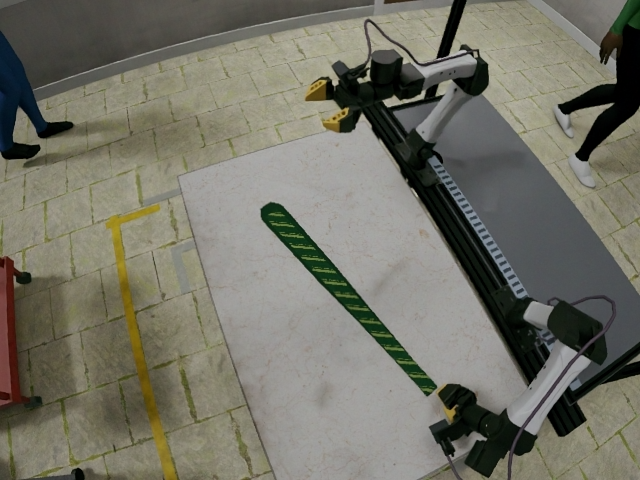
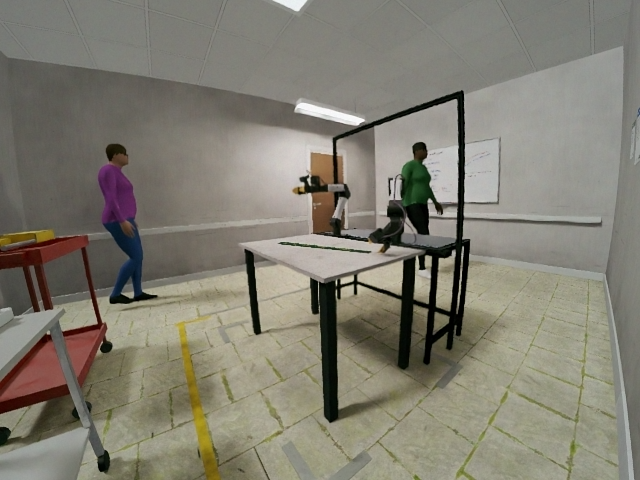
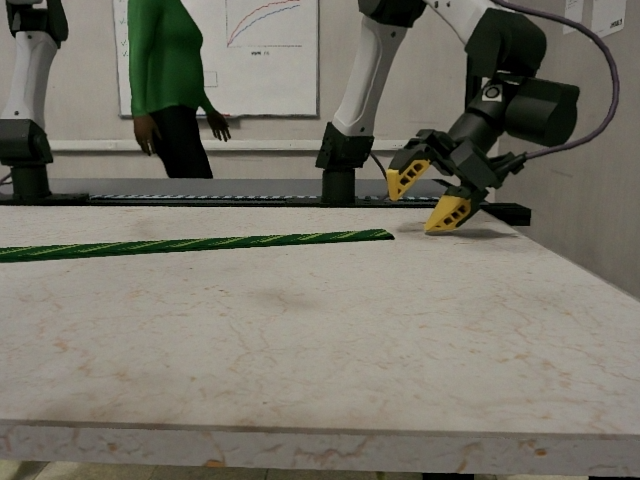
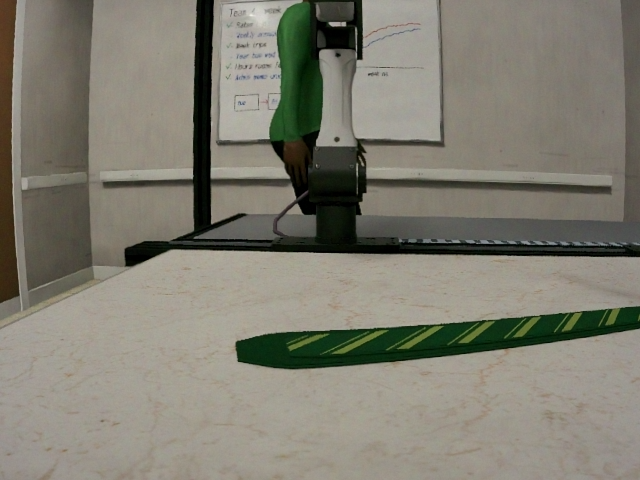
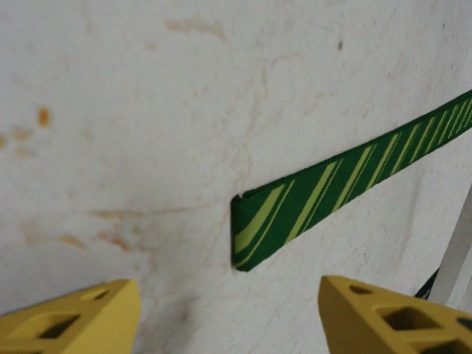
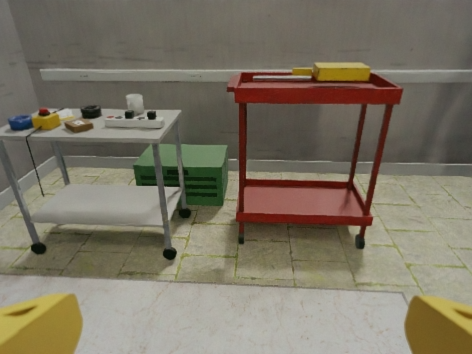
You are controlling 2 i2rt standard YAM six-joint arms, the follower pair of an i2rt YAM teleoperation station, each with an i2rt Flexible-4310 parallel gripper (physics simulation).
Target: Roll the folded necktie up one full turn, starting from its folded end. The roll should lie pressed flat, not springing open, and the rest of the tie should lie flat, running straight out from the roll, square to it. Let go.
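The green necktie [image 1: 334, 281] [image 2: 325, 248] [image 3: 206, 244] [image 4: 413, 341] [image 5: 320, 195] lies flat and long across the table, with light green diagonal stripes. Its blunt, straight-edged end, with a small notch at one corner, is near my left gripper; no roll shows there. Its wider, plain-tipped end is at the far side. My left gripper [image 1: 443, 403] [image 3: 409, 214] [image 5: 229, 290] is open, tilted and empty, just beyond the blunt end, with one fingertip low by the table top. My right gripper [image 1: 315, 110] [image 2: 295, 190] [image 6: 242, 309] is open and empty, raised, away from the necktie.
The pale table [image 1: 289, 372] [image 2: 310, 263] has the black arm rail [image 1: 465, 248] along one side. Beyond the table stand a red cart [image 6: 320, 96] and a grey cart [image 6: 100, 136]. A person in green [image 2: 416, 180] and one in purple [image 2: 117, 191] are in the room.
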